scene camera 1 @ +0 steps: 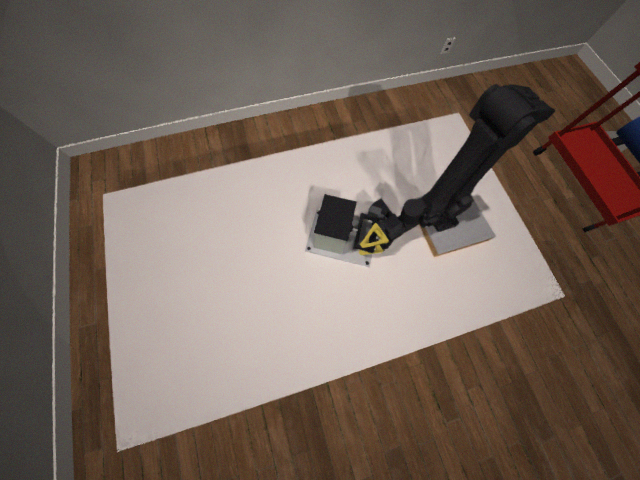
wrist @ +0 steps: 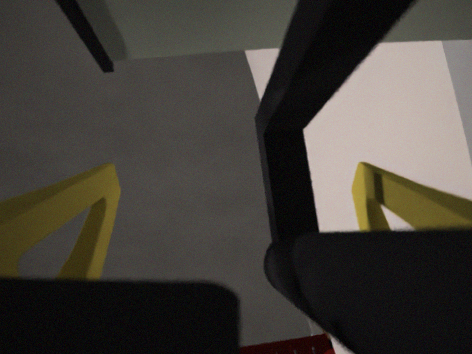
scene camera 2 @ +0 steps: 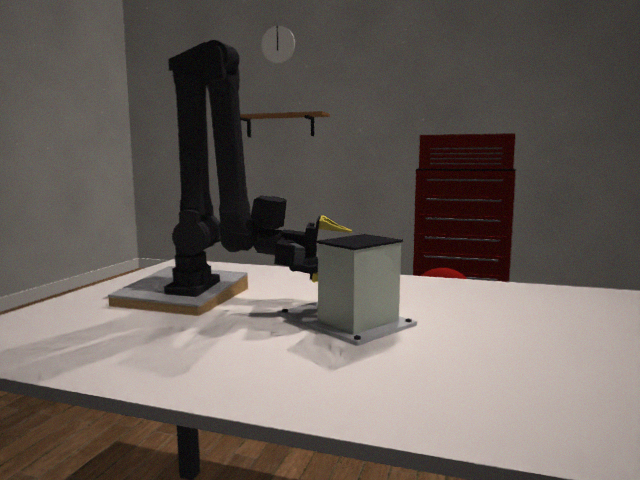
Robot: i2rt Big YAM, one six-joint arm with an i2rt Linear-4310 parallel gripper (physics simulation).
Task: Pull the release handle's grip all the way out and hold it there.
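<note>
The release unit is a pale green box with a black top; its underside or side face shows along the top of the wrist view. It stands on a grey base plate. The handle's black grip is an angular bar on the box's arm-facing side; the box hides it in scene camera 2. My gripper is open, its yellow fingertips wide apart, one above the other. In the wrist view the grip shows between them, nearer the right fingertip, with a gap on both sides.
The arm's base stands on a grey-topped wooden board on the white table. A red cart stands off the table's right end in scene camera 1. A red tool chest stands behind the table in scene camera 2.
</note>
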